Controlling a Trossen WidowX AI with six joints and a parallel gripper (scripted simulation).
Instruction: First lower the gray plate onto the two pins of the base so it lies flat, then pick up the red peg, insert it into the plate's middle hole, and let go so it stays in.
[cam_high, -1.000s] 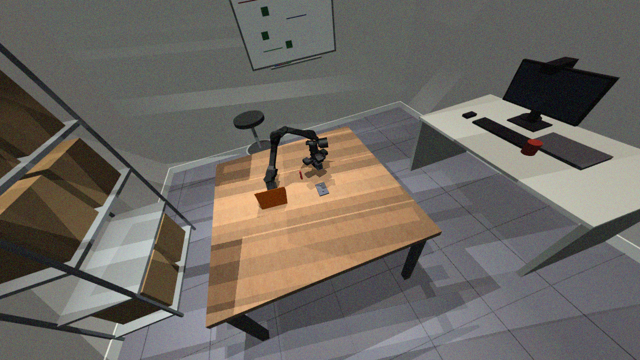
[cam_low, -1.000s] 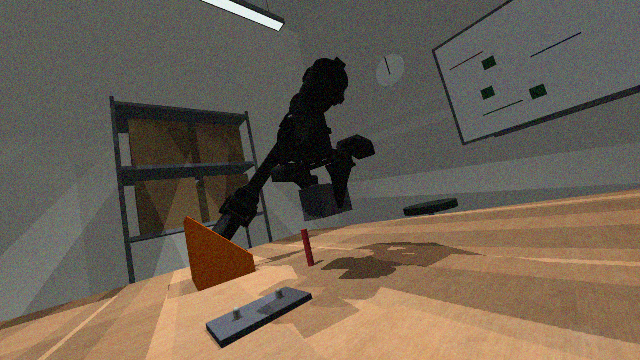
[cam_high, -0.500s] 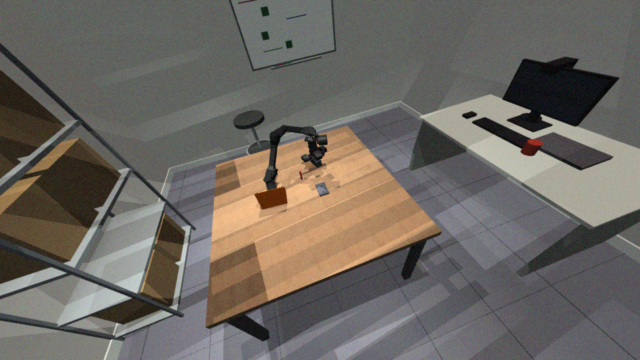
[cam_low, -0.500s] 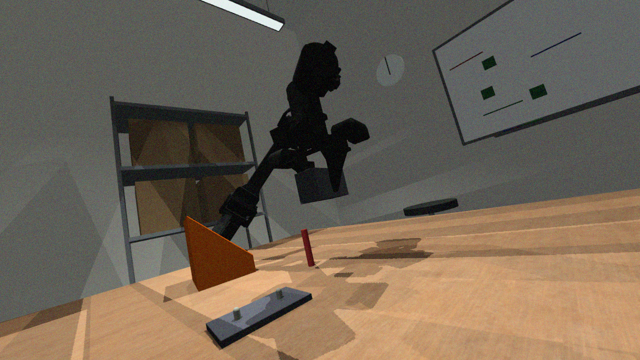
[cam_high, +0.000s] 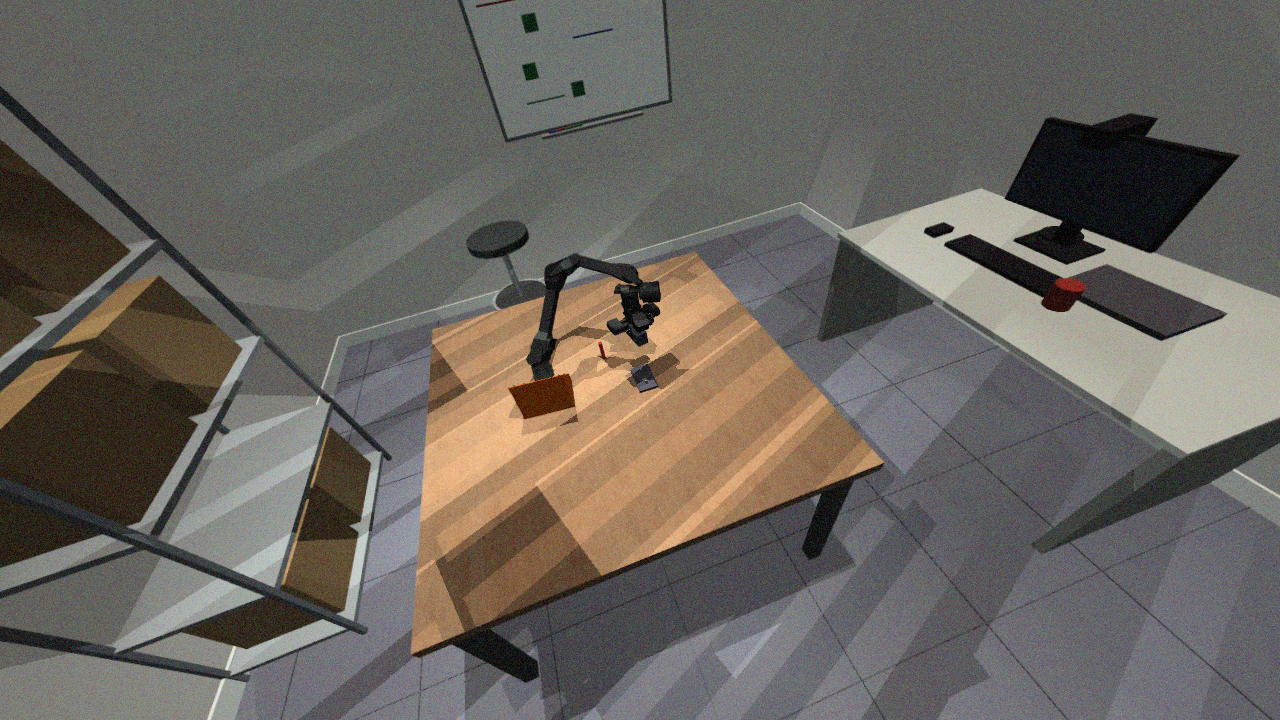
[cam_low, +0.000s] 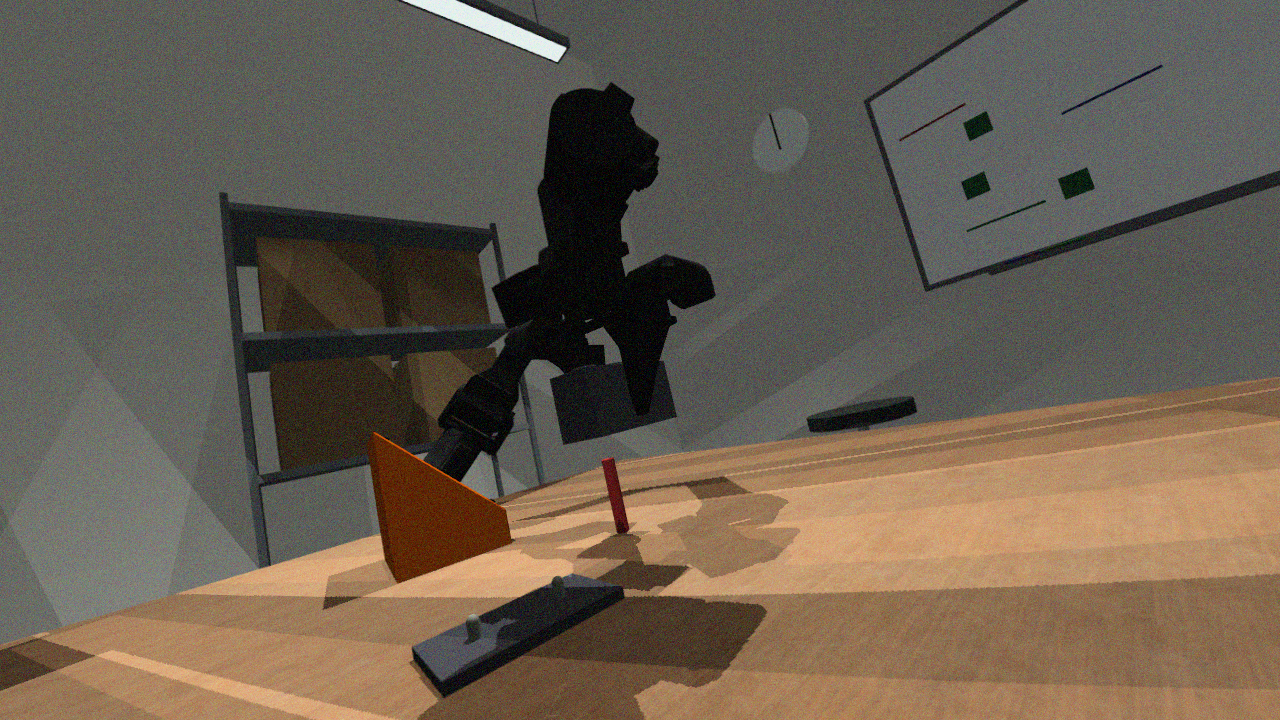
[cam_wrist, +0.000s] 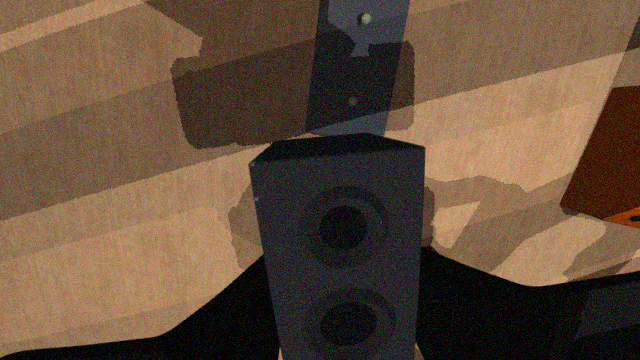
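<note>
Right now the base is 20 mm behind my gripper tip, 100 mm to the right of it and 110 mm below it. From my gripper tip the other things lie so: gray plate 30 mm above; then red peg 130 mm behind, 70 mm to the left, 80 mm below.
</note>
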